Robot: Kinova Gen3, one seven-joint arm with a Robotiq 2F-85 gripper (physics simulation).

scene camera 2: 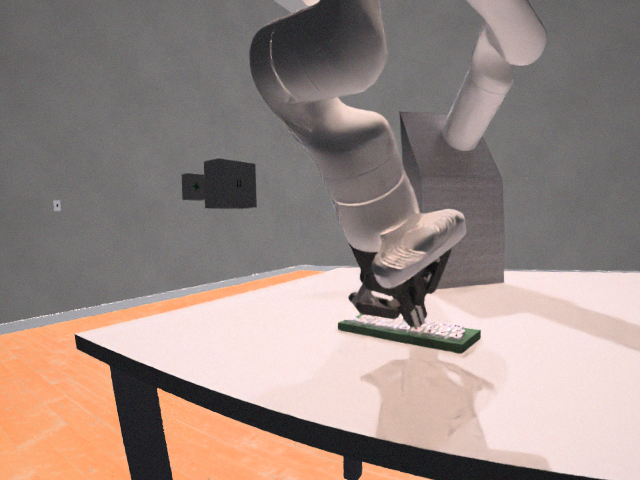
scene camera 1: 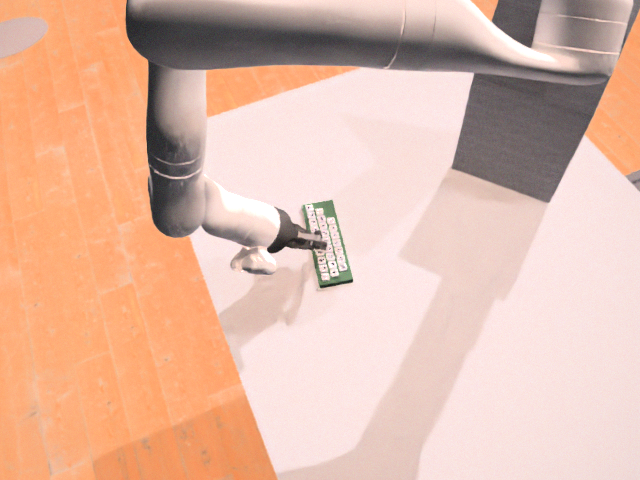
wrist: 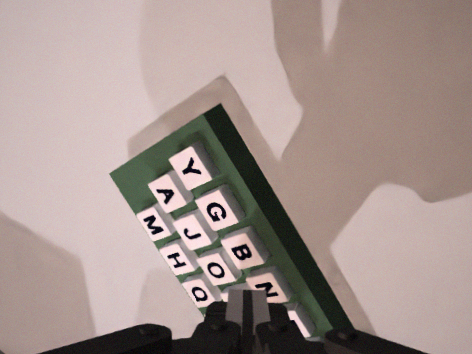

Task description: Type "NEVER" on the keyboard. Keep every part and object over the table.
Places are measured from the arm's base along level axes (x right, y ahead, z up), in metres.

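Pixels of known places: gripper, fingertip midpoint: (scene camera 2: 417, 321) (scene camera 1: 324, 247) (wrist: 246, 314); arm's base, link origin: (scene camera 2: 459, 136).
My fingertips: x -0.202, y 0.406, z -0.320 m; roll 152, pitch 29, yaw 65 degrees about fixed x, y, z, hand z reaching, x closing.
Ahead of a thing's pixels: the offset from my fingertips to its top centre. Level surfaces: height alone.
The keyboard, a green board {dy -0.003, dx +0.022, dz -0.006 m} (scene camera 1: 342, 277) (scene camera 2: 400, 336) (wrist: 136, 172) with white letter keys, lies flat on the table {dz -0.024 m} (scene camera 1: 361, 372) (scene camera 2: 217, 356). In the wrist view I read the keys Y {dy -0.003, dx -0.058, dz -0.006 m} (wrist: 191, 166), A {dy -0.019, dx -0.050, dz -0.006 m} (wrist: 166, 195), M {dy -0.034, dx -0.038, dz -0.006 m} (wrist: 152, 225), G {dy +0.001, dx -0.041, dz -0.006 m} (wrist: 217, 211), J {dy -0.015, dx -0.033, dz -0.006 m} (wrist: 192, 233), H {dy -0.030, dx -0.021, dz -0.006 m} (wrist: 176, 260), B {dy +0.005, dx -0.024, dz -0.006 m} (wrist: 243, 253), O {dy -0.011, dx -0.016, dz -0.006 m} (wrist: 216, 270), Q {dy -0.026, dx -0.004, dz -0.006 m} (wrist: 200, 294) and N {dy +0.008, dx -0.007, dz -0.006 m} (wrist: 266, 290). My gripper (scene camera 1: 325, 244) (scene camera 2: 417, 325) (wrist: 246, 314) is shut and empty, its tips at the middle of the keyboard. The tips cover part of a key beside N. Whether they touch a key I cannot tell. The E, V and R keys cannot be made out.
The arm's grey pedestal (scene camera 1: 509, 139) (scene camera 2: 462, 227) stands on the far side of the table, away from the keyboard. The table's edge (scene camera 2: 248, 410) runs along the near side in the second scene view. The arm's shadow falls across the table top.
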